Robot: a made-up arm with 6 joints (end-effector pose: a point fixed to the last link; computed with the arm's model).
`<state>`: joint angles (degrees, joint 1 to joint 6).
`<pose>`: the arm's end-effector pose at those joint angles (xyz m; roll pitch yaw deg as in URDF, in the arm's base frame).
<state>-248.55 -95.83 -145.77 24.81 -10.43 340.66</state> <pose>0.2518 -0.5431 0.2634 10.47 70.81 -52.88</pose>
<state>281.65 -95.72 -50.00 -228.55 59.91 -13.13</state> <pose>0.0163 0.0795 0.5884 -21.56 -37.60 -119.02</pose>
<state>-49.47 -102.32 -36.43 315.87 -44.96 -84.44</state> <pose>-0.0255 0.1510 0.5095 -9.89 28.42 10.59</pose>
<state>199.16 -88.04 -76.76 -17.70 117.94 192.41</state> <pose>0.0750 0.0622 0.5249 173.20 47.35 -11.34</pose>
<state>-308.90 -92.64 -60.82 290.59 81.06 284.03</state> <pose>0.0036 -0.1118 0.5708 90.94 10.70 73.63</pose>
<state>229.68 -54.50 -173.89 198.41 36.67 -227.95</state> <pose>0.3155 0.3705 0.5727 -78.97 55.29 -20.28</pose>
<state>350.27 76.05 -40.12 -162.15 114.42 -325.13</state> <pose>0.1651 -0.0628 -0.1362 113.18 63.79 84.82</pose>
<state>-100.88 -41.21 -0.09 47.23 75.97 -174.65</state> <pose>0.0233 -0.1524 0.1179 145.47 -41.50 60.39</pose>
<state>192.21 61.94 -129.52 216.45 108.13 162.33</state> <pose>-0.5608 -0.0561 0.2805 -30.36 -16.95 -13.86</pose>
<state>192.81 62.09 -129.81 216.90 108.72 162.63</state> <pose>-0.5594 -0.0609 0.2811 -30.99 -16.37 -13.33</pose>
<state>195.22 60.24 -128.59 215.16 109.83 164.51</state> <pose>-0.5525 -0.0856 0.2947 -30.36 -13.24 -9.47</pose>
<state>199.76 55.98 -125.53 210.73 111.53 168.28</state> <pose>-0.5346 -0.1326 0.3233 -27.81 -7.24 -1.41</pose>
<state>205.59 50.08 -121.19 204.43 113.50 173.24</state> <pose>-0.5026 -0.1901 0.3603 -23.21 0.01 9.87</pose>
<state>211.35 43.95 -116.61 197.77 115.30 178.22</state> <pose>-0.4614 -0.2413 0.3955 -17.26 6.31 22.09</pose>
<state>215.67 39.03 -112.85 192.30 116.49 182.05</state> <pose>-0.4244 -0.2753 0.4209 -11.63 10.16 32.17</pose>
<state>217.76 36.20 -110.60 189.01 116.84 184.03</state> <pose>-0.4037 -0.2905 0.4338 -8.05 11.52 37.69</pose>
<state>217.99 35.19 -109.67 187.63 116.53 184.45</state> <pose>-0.3992 -0.2929 0.4371 -6.62 11.33 39.03</pose>
